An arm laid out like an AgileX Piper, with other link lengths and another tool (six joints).
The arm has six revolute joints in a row. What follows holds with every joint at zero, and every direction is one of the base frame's. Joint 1 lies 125.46 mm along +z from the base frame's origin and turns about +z. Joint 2 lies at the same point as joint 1 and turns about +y. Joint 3 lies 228.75 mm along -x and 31.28 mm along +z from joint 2 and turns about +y. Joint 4 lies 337.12 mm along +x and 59.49 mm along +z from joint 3 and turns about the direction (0.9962, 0, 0.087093). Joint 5 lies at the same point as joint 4 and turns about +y. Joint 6 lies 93.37 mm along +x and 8.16 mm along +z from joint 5 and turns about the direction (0.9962, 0, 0.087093). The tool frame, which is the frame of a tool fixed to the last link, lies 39.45 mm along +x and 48 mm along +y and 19.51 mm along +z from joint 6; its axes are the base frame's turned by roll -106.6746, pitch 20.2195 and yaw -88.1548 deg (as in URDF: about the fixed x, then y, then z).
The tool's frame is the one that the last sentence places.
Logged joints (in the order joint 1, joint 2, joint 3, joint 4, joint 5, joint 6), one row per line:
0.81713 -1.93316 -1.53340 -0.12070 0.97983 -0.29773
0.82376 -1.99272 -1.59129 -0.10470 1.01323 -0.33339
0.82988 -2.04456 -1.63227 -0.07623 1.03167 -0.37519
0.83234 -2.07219 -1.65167 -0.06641 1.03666 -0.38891
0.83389 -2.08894 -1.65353 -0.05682 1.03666 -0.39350
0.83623 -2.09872 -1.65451 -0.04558 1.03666 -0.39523
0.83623 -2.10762 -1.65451 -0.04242 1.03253 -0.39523
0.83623 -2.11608 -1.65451 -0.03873 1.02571 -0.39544
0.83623 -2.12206 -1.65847 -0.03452 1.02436 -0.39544
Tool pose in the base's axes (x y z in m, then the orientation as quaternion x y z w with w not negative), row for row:
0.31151 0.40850 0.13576 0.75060 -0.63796 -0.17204 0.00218
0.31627 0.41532 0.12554 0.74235 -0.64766 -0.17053 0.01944
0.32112 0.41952 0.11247 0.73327 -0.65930 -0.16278 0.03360
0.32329 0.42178 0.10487 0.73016 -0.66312 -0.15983 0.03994
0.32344 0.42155 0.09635 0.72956 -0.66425 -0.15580 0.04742
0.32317 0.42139 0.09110 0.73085 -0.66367 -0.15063 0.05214
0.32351 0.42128 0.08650 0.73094 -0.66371 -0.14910 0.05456
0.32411 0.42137 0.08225 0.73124 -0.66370 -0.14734 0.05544
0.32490 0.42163 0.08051 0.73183 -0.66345 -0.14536 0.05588
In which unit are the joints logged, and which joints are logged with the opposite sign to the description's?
The joints are logged in radians. Opposite sign: joint 2, joint 4, joint 6.
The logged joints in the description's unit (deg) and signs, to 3 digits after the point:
46.818 110.762 -87.857 6.916 56.140 17.059
47.198 114.174 -91.174 5.999 58.054 19.102
47.549 117.145 -93.522 4.368 59.110 21.497
47.690 118.728 -94.634 3.805 59.396 22.283
47.778 119.687 -94.740 3.256 59.396 22.546
47.912 120.248 -94.796 2.612 59.396 22.645
47.912 120.758 -94.796 2.430 59.160 22.645
47.912 121.242 -94.796 2.219 58.769 22.657
47.912 121.585 -95.023 1.978 58.692 22.657

